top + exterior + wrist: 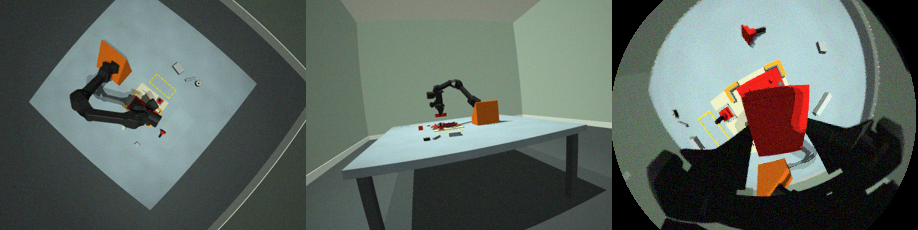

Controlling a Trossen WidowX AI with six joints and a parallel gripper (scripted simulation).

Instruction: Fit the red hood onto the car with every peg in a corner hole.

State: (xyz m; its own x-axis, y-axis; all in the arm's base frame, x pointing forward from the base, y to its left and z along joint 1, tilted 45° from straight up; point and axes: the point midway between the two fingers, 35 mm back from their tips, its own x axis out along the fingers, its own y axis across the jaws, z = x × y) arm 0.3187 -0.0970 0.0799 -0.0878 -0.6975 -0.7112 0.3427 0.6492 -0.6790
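The grey engine block is 2 cm ahead of my gripper tip, 1 cm to the left of it and 8 cm below it. Also, from my gripper tip: hood 1 cm above; then wheel 19 cm ahead, 40 cm to the left, 10 cm below; then grey rod 13 cm ahead, 40 cm to the left, 10 cm below.
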